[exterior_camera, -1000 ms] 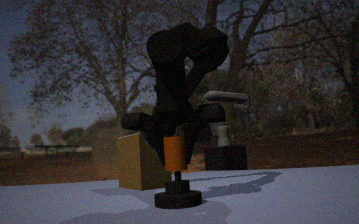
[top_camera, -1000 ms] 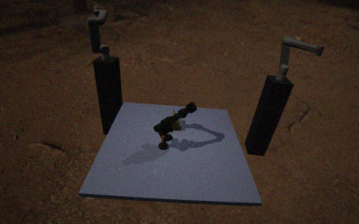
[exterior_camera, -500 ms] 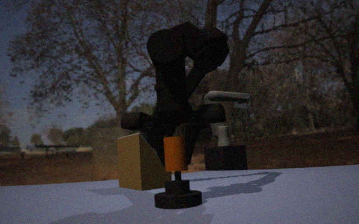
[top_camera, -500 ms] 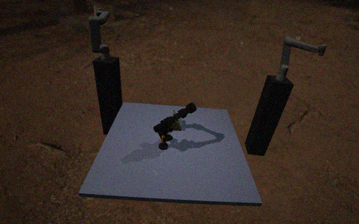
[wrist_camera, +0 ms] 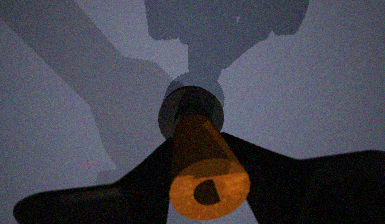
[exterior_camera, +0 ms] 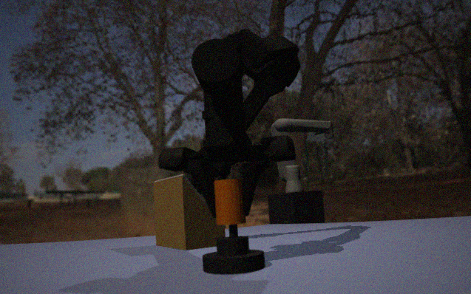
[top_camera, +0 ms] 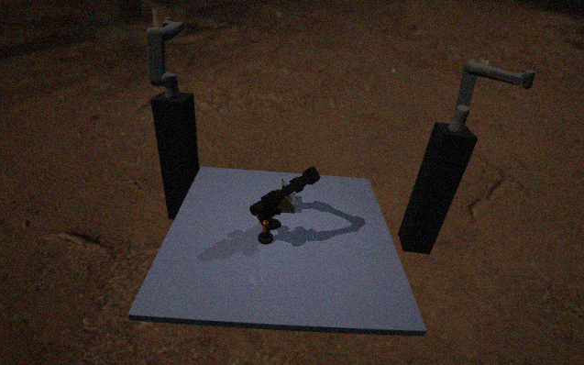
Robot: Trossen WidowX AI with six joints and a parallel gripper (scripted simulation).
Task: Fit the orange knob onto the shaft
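The orange knob lies 2 cm above my gripper tip. Also, from my gripper tip: pedestal: 4 cm below.
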